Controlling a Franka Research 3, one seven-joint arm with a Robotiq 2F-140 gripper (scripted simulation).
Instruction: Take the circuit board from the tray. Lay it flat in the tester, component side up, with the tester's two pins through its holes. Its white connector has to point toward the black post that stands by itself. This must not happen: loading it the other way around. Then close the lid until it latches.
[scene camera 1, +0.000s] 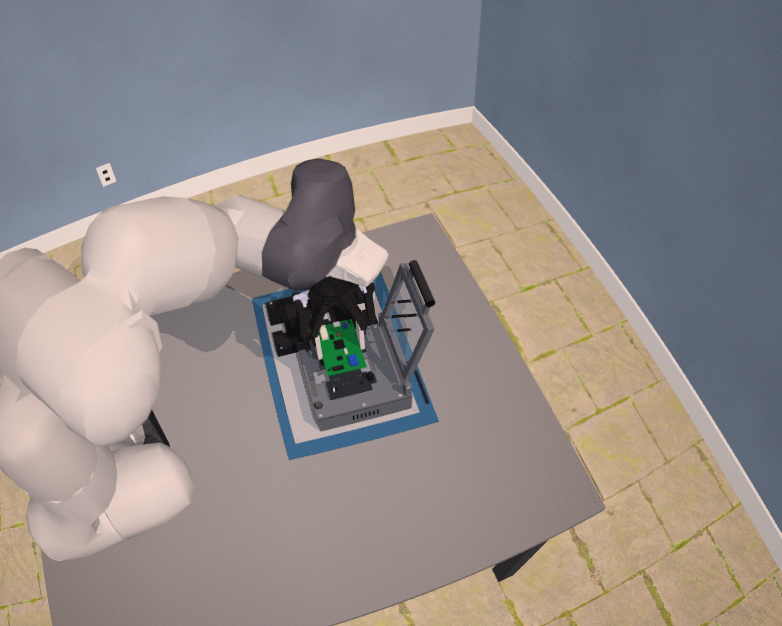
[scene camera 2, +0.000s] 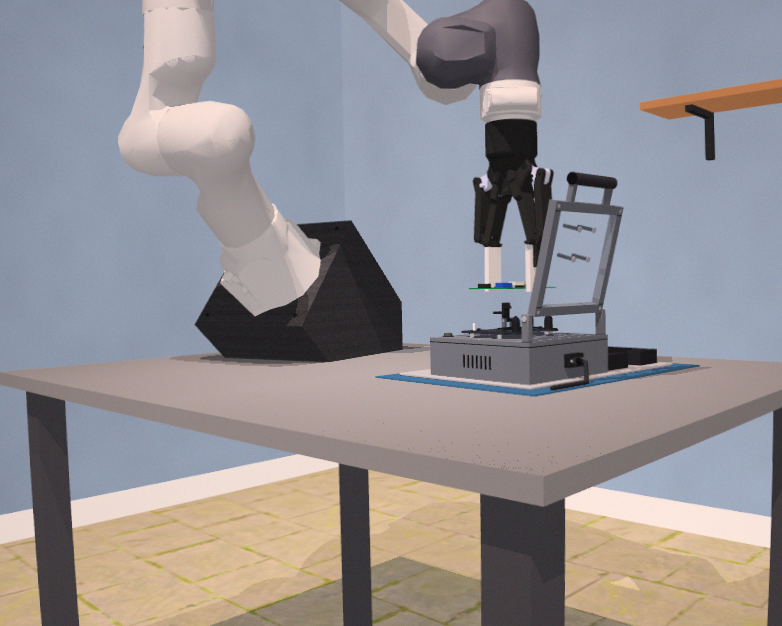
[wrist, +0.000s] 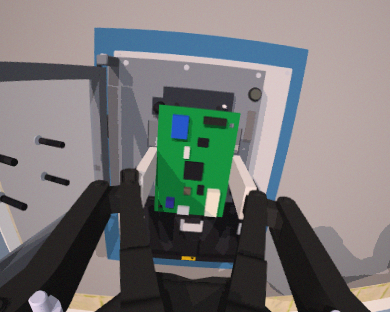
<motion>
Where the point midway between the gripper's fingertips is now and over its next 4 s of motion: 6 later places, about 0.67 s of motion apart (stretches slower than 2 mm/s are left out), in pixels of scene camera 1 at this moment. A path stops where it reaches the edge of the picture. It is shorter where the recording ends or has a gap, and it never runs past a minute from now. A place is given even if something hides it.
My gripper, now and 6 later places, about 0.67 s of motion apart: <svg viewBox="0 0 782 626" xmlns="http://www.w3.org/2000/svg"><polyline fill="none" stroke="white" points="340,348 340,353 341,361 342,364 342,366 343,367 343,367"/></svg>
</motion>
